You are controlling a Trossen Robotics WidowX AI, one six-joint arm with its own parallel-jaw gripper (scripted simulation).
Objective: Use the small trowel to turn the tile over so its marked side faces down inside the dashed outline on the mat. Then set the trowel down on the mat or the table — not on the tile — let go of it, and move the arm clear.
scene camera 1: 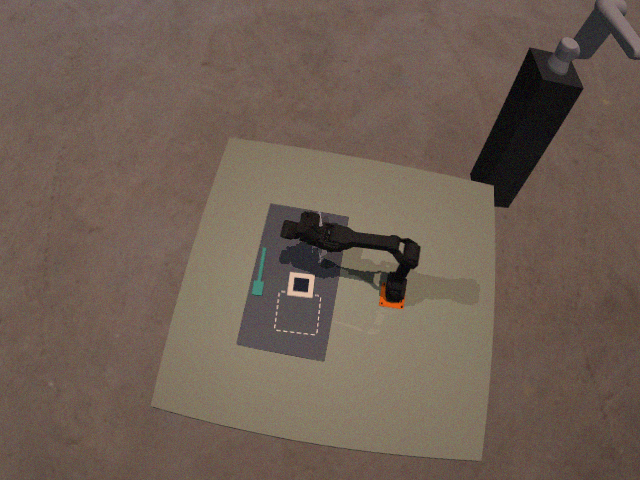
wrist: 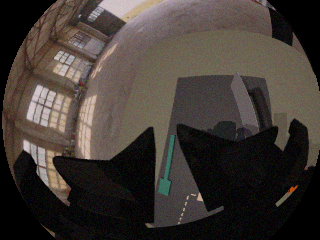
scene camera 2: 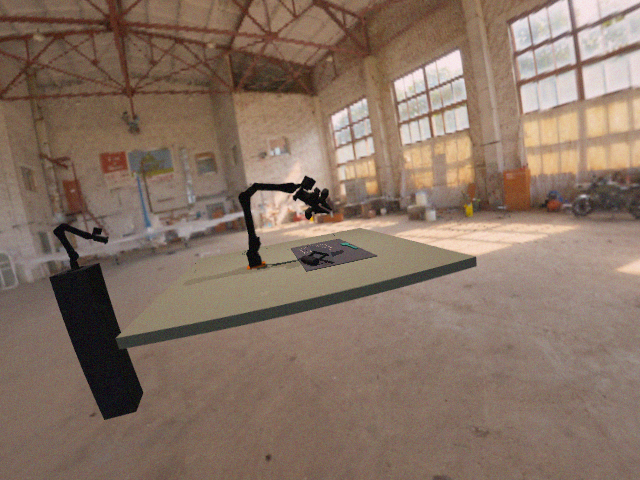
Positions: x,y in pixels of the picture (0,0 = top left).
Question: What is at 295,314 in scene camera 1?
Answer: A dark grey mat.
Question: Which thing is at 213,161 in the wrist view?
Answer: My gripper.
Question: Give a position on a dark grey mat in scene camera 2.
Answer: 341,254
